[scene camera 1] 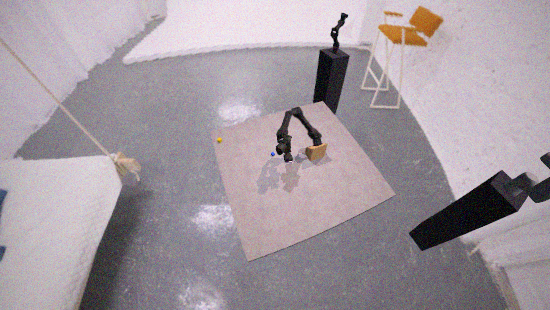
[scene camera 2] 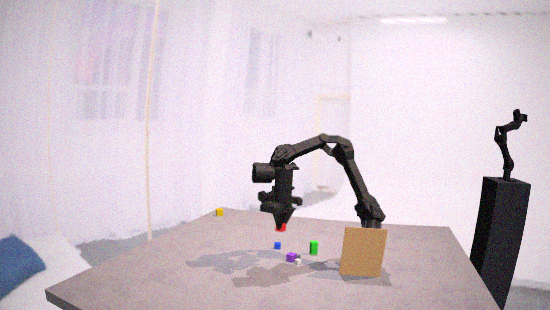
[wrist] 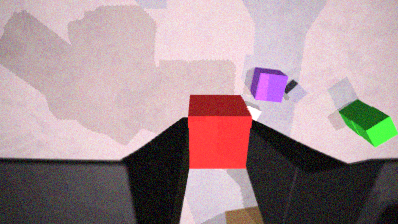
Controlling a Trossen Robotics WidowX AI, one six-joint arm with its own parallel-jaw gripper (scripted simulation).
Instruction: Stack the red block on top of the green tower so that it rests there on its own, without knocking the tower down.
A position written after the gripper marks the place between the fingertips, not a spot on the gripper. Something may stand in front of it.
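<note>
Scene camera 2 shows the gripper point(scene camera 2: 280, 228), and the wrist view shows the gripper point(wrist: 215, 126) too, carrying a red block point(wrist: 219, 126), with a purple block point(wrist: 268, 84) also in the picture. Scene camera 1 misses the red block, hidden by the gripper.
</note>
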